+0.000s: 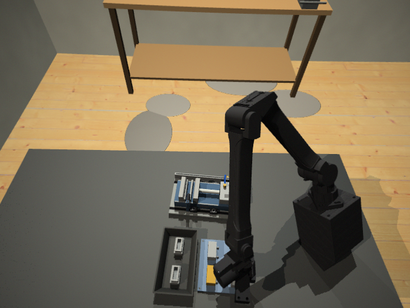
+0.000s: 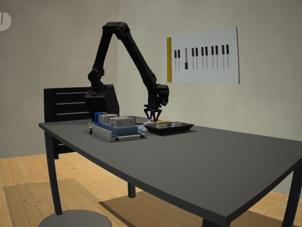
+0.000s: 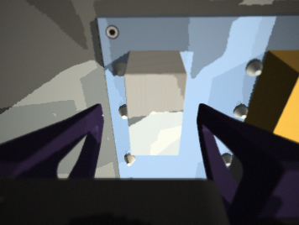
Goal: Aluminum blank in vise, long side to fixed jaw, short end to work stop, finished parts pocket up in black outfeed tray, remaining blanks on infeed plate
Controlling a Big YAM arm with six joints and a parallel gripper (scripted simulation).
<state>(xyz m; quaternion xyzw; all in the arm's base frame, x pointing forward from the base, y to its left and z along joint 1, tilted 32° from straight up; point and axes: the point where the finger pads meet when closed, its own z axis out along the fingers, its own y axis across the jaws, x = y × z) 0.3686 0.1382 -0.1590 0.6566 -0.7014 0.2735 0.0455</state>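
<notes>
My hand is 2 cm above the gray aluminum blank. Round my hand: brass blank (9 cm ahead, 2 cm below, 1 cm to the right); then infeed plate (5 cm to the right, 5 cm ahead, 4 cm below); then work stop rod (30 cm to the right, 16 cm ahead, 5 cm above).
</notes>
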